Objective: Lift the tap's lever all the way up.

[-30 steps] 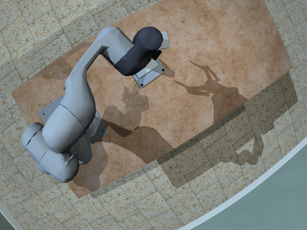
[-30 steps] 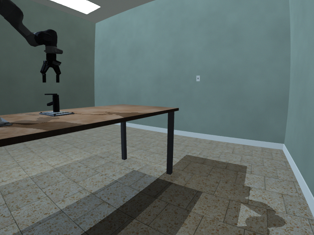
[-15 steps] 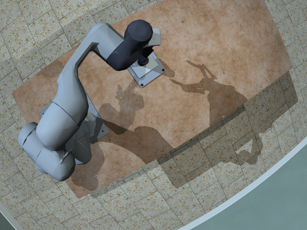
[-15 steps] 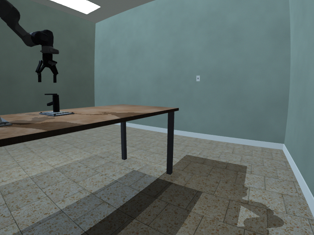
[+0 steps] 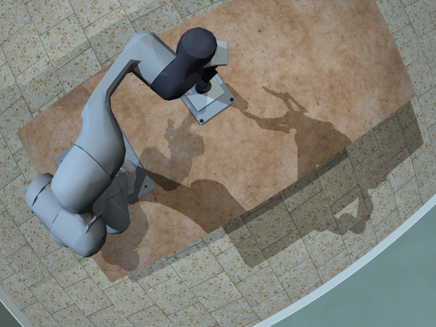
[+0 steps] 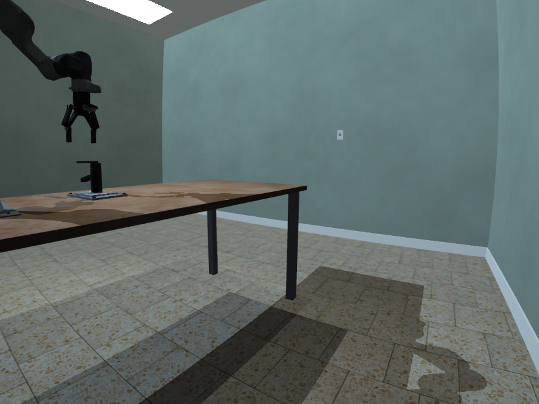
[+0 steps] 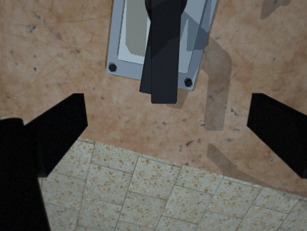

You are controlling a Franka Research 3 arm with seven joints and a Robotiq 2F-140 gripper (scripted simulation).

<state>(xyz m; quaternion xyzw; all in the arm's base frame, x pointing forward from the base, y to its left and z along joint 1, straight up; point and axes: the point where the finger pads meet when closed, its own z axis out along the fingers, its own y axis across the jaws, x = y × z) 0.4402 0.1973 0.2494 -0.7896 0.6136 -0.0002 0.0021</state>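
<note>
My hand is 1 cm short of the lever, 3 cm to the left of it and 10 cm above it. The rest, counted from my hand: base plate (2 cm ahead, 9 cm to the right, 25 cm below).
</note>
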